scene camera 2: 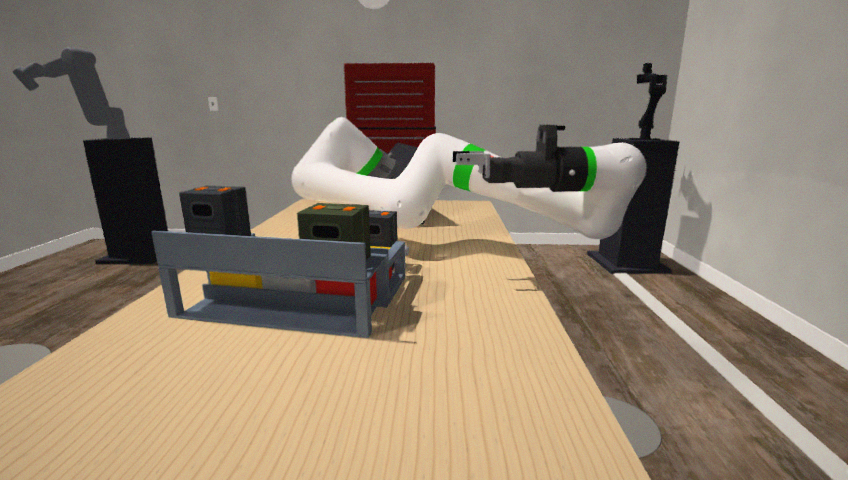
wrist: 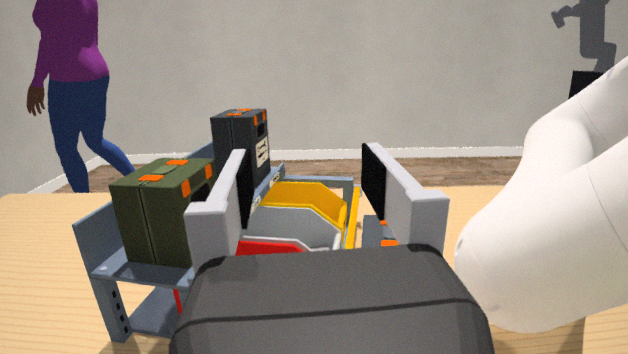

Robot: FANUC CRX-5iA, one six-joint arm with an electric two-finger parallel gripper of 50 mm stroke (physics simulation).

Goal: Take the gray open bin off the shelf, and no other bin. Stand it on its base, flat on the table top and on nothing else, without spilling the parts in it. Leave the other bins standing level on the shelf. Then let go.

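Frame: origin at the arm's base, x ahead, y left, z up, level; centimetres.
Where they show: gripper, between the fingertips: (scene camera 2: 454, 157) (wrist: 307, 168); arm's base, origin of its link: (scene camera 2: 383, 177).
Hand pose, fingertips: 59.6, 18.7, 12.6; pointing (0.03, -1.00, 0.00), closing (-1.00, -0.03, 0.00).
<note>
Each offset is from my fingertips to the top centre of the thing, as dx, dy, dz. Level surfaces: height alone.
The gray open bin {+3.8, -30.8, -18.5} (scene camera 2: 288, 283) (wrist: 295, 225) sits on the shelf (scene camera 2: 258, 255) (wrist: 100, 240) between the yellow bin {+1.4, -41.8, -18.5} (scene camera 2: 235, 279) (wrist: 300, 192) and the red bin {+6.3, -19.9, -18.5} (scene camera 2: 342, 287) (wrist: 270, 247). The parts in the gray bin cannot be made out. A yellow bar {-6.3, -28.7, -20.1} (wrist: 353, 220) runs along the front of the bins. My gripper (scene camera 2: 462, 157) (wrist: 307, 168) is open and empty. In the scene view it points sideways, to the right of the shelf and higher than it, well apart from the bins. In the wrist view its housing hides part of the red bin.
A green case {+15.8, -21.8, -6.9} (scene camera 2: 358, 227) (wrist: 160, 220) and a tall dark case {+10.6, -44.3, -4.4} (scene camera 2: 230, 215) (wrist: 242, 145) stand on the shelf's upper level. A smaller dark case {-9.1, -17.3, -13.4} (scene camera 2: 386, 231) stands beyond the green one. My white arm (wrist: 530, 260) bends over the table {dz -26.6} (scene camera 2: 476, 356). A person (wrist: 77, 115) stands beyond the table.
</note>
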